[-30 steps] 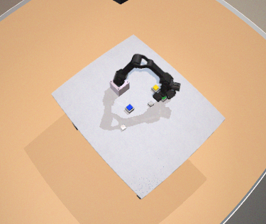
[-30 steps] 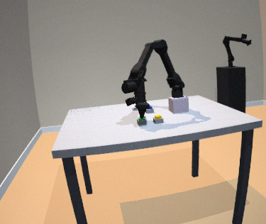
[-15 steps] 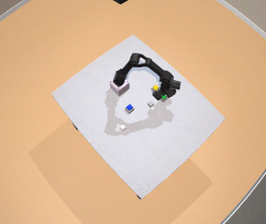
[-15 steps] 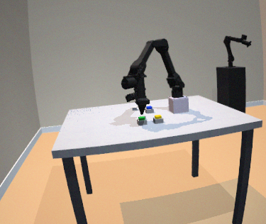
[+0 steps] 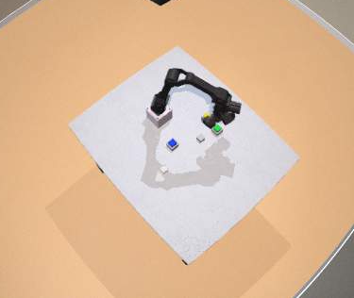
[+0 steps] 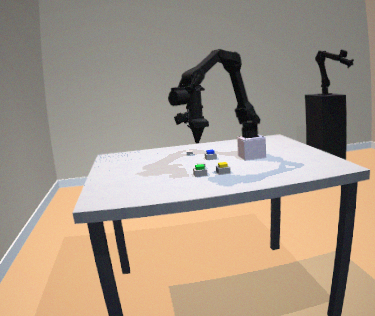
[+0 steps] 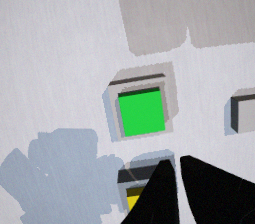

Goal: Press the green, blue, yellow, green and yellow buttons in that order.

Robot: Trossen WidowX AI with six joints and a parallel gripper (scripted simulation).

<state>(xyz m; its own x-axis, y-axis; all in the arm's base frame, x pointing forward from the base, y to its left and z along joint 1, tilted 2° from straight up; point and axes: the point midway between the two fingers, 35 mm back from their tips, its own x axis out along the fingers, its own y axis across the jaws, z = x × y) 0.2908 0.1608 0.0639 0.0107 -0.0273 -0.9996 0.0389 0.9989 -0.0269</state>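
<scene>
My gripper tip is now 11 cm past the blue button, 23 cm to the left of it and 9 cm above it. Round my gripper tip: small grey block (3 cm behind, 9 cm to the right, 12 cm below); then yellow button (9 cm behind, 2 cm to the left, 9 cm below); then green button (1 cm to the left, 9 cm below).
</scene>
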